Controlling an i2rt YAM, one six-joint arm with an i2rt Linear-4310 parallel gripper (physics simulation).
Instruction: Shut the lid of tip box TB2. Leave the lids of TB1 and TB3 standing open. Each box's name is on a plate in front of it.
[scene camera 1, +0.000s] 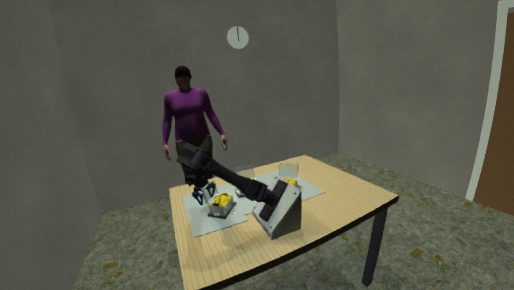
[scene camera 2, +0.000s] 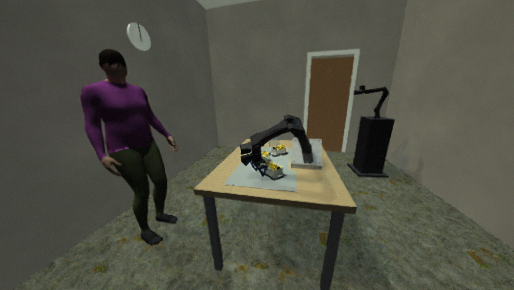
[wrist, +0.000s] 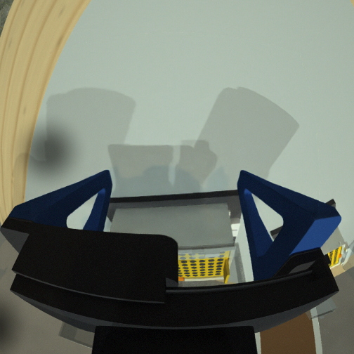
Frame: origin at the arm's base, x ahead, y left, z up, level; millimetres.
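Where they show: gripper, fingertip midpoint: (scene camera 1: 207, 201) (scene camera 2: 259, 173); arm's base at its link origin: (scene camera 1: 273, 200) (scene camera 2: 306, 150).
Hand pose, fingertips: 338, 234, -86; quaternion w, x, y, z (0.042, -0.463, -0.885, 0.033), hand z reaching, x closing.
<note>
Things, the pixels of their top centre, and the offset from my fingertips, as dx, dy, dz. "spot": a spot on its surface instead. Level surfaces: height alone.
- middle lid at a spot on its surface: (scene camera 1: 245, 172) spot: +75, -295, +70
- far-right lid at a spot on its surface: (scene camera 1: 288, 170) spot: -78, -523, +69
- wooden table at its surface level: dz -34
Three pale tip boxes with yellow racks stand on the table: a near-left one (scene camera 1: 221, 205) (scene camera 2: 275, 172) (wrist: 202, 266), a middle one (scene camera 1: 241, 191) (scene camera 2: 265, 154) and a far-right one (scene camera 1: 290, 183) (scene camera 2: 279, 150). The name plates are too small to read, so I cannot tell which is TB2. The near-left box's clear lid (wrist: 172, 225) stands open. The middle lid (scene camera 1: 245, 172) and the far-right lid (scene camera 1: 288, 170) stand open too. My gripper (scene camera 1: 205, 195) (scene camera 2: 259, 170) (wrist: 174, 177) is open and empty, low behind the near-left box, its blue fingers either side of that lid; contact cannot be told.
Grey mats (scene camera 1: 200, 226) (scene camera 2: 242, 183) (wrist: 200, 45) lie under the boxes on the wooden table (scene camera 1: 345, 200) (scene camera 2: 325, 196) (wrist: 30, 65). The arm's base (scene camera 1: 287, 220) (scene camera 2: 315, 162) stands close to the boxes. A person in purple (scene camera 1: 190, 115) (scene camera 2: 120, 112) stands beyond the table.
</note>
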